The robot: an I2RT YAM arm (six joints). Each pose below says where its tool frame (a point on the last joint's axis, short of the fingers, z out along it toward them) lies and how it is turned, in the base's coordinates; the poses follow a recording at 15 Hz.
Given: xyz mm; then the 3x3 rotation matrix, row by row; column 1 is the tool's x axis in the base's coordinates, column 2 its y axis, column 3 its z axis. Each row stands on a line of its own.
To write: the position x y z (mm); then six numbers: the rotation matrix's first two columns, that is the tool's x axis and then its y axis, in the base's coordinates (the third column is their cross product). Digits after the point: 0 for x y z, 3 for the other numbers.
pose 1, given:
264 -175 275
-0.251 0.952 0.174
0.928 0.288 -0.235
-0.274 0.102 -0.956
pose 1, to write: 264 -175 275 -0.251 0.928 -0.274 0.952 0.288 0.102
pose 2, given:
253 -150 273
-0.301 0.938 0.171
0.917 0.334 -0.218
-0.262 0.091 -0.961
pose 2, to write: 253 -150 273 -0.301 0.917 -0.262 0.938 0.334 0.091
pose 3, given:
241 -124 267
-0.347 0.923 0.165
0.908 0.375 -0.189
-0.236 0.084 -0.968
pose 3, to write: 241 -124 267 -0.347 0.908 -0.236 0.923 0.375 0.084
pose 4, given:
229 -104 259
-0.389 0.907 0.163
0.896 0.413 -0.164
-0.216 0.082 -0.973
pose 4, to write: 229 -104 259 -0.389 0.896 -0.216 0.907 0.413 0.082
